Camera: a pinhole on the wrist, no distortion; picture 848 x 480 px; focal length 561.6 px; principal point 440.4 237.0 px. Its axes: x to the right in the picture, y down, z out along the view. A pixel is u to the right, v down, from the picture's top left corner.
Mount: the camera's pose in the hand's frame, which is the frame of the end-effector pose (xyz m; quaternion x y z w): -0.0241 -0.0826 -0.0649 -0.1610 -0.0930 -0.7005 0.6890
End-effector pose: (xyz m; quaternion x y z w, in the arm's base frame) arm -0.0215 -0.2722 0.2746 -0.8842 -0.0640 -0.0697 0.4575
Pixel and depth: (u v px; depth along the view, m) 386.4 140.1 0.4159
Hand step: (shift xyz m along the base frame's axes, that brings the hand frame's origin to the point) -0.0154 0.1952 -0.2728
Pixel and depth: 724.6 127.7 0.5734
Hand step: -0.0661 0.5569 -0.2282
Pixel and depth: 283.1 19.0 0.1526
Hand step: -0.0603 0.0443 -0.0614
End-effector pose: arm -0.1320 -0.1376 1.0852 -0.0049 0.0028 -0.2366 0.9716
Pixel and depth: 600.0 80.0 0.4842
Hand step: -0.1122 0.0227 0.4476
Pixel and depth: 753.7 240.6 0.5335
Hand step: -0.0474 -0.1640 0.5384
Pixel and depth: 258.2 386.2 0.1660
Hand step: 0.0438 0.0060 0.0661
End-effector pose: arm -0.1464 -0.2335 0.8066 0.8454 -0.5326 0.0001 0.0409
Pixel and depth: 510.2 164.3 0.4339
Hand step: -0.0515 -0.0005 -0.3622
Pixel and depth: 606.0 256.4 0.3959
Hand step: 0.0449 -0.0265 -0.3449
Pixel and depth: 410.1 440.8 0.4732
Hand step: -0.0238 -0.2419 -0.3342
